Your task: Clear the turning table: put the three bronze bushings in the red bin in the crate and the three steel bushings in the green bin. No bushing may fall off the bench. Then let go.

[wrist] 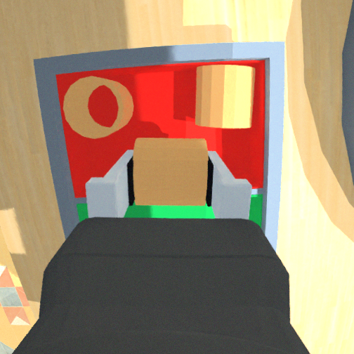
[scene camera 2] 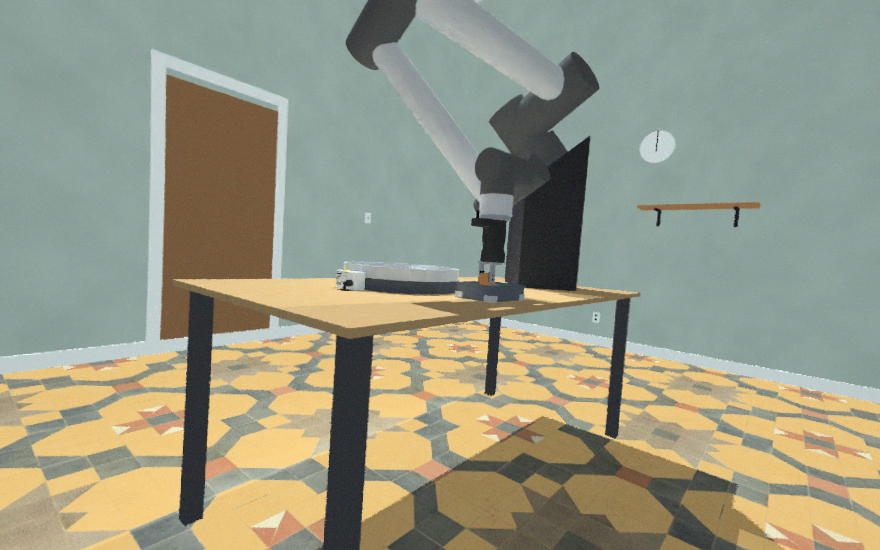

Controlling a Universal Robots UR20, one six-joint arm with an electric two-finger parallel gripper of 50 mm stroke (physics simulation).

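Frame: origin at the arm's base, x right, y ahead, z up, level; metres.
Seen in the pictures: gripper, fingertip midpoint: (scene camera 2: 486, 281).
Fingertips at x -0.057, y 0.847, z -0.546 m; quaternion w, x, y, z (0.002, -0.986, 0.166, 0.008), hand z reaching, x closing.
Note:
Offsets run from my fingertips to a thing's top centre. "pt": to the spot under its first point. Level surfaces: height alone.
My gripper (scene camera 2: 486, 273) (wrist: 170, 167) is shut on a bronze bushing @[dy +0.000, dx +0.000, dz +0.030 m] (scene camera 2: 484, 278) (wrist: 170, 167), low over the crate @[dy -0.021, dx -0.010, dz -0.004 m] (scene camera 2: 488, 291) (wrist: 276, 115). In the wrist view the held bushing is over the area where the red bin (wrist: 155, 92) meets the green bin (wrist: 170, 211). Inside the red bin, one bronze bushing (wrist: 75, 110) shows its open end at the left, and another bronze bushing (wrist: 225, 96) lies on its side at the right. The fingers and gripper body hide most of the green bin. The steel bushings cannot be made out in either view.
The round turning table (scene camera 2: 410, 286) stands beside the crate on the wooden bench @[dz -0.054 m] (scene camera 2: 292, 299), with a small white device @[pt dy +0.220, dx +0.368, dz -0.023 m] (scene camera 2: 352, 280) at its outer side. A tall black panel (scene camera 2: 554, 227) stands behind the crate. The bench edge and tiled floor show at the wrist view's lower left.

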